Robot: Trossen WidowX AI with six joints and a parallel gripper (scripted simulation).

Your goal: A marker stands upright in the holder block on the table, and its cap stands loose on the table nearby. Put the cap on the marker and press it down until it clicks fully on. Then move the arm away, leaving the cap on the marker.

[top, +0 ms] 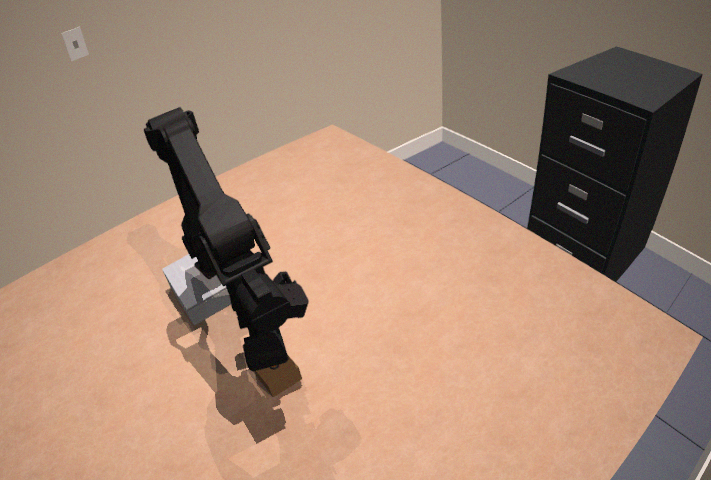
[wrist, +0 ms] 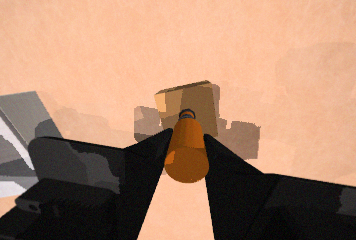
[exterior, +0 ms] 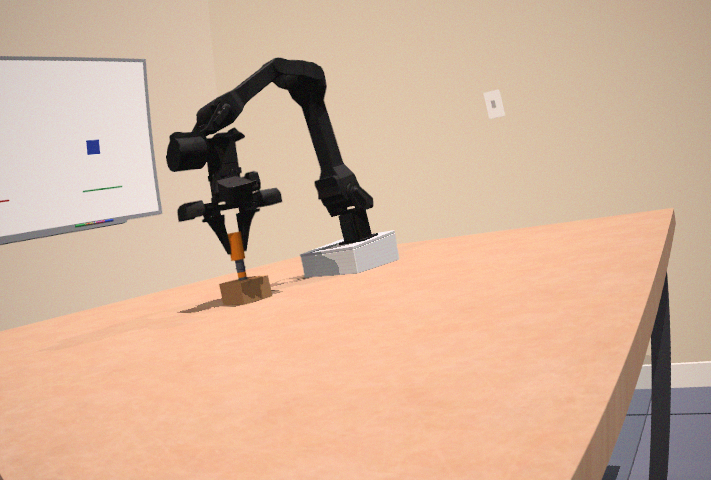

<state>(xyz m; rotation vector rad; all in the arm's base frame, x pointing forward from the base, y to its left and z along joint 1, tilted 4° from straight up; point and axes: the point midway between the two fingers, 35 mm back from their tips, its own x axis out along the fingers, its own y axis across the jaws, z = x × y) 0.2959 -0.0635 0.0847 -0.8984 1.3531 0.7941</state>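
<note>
The tan holder block is 7 cm below my gripper tip. Also, from my gripper tip: orange cap (1 cm above).
</note>
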